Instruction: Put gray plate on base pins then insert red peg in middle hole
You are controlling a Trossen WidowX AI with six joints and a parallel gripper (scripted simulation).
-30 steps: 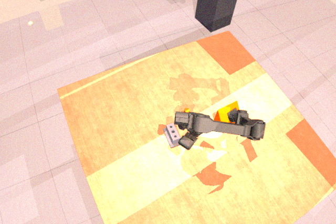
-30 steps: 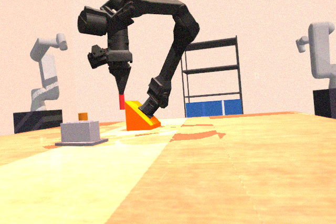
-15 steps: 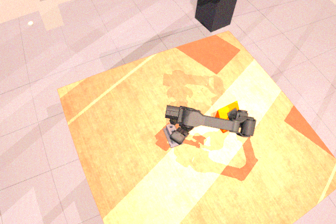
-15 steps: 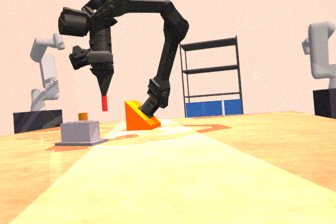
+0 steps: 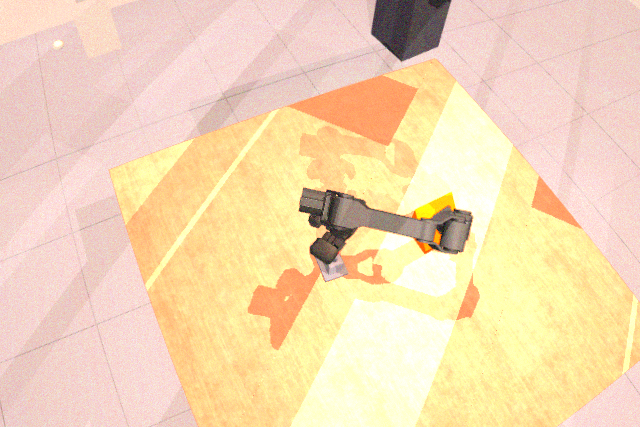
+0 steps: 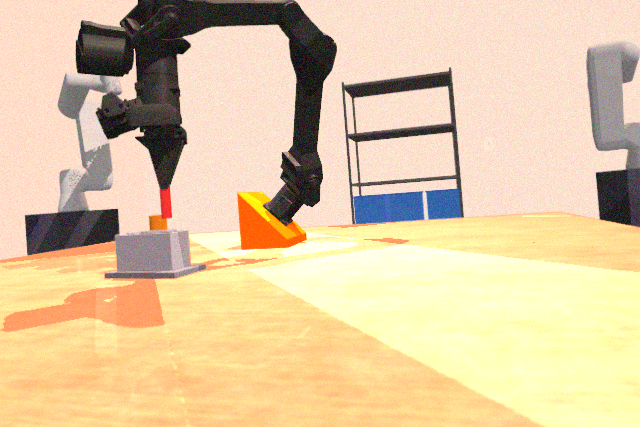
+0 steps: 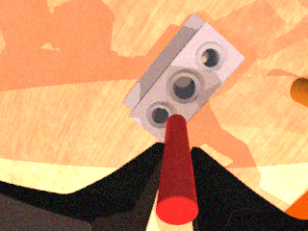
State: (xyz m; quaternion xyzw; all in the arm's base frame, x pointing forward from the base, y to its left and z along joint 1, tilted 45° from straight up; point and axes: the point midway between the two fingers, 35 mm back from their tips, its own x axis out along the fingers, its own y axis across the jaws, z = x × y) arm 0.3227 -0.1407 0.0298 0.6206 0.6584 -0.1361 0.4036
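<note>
My gripper tip is 10 mm short of the gray plate, 20 mm to the left of it and 70 mm above it. Round my gripper tip: red peg (right at my gripper tip); then orange cylinder (120 mm behind, 80 mm to the right, 80 mm below).
</note>
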